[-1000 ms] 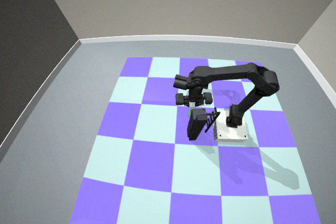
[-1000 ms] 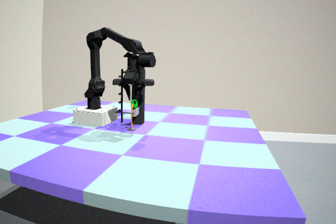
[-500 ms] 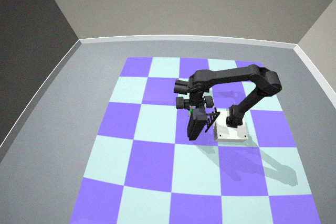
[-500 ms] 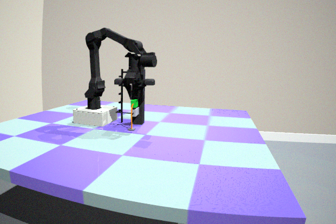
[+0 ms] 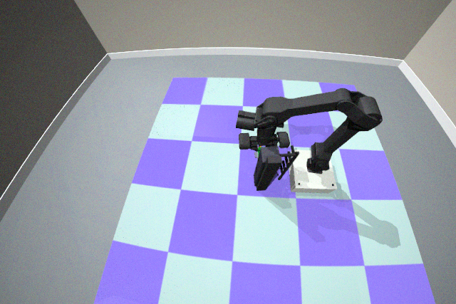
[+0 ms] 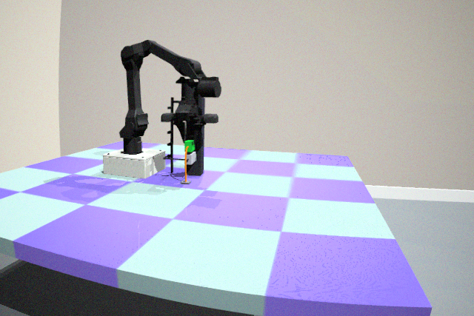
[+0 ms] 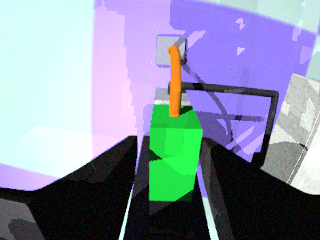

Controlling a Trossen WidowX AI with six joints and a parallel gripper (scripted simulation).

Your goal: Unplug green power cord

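The green plug lies 10 mm behind my gripper tip and 30 mm to the left of it.
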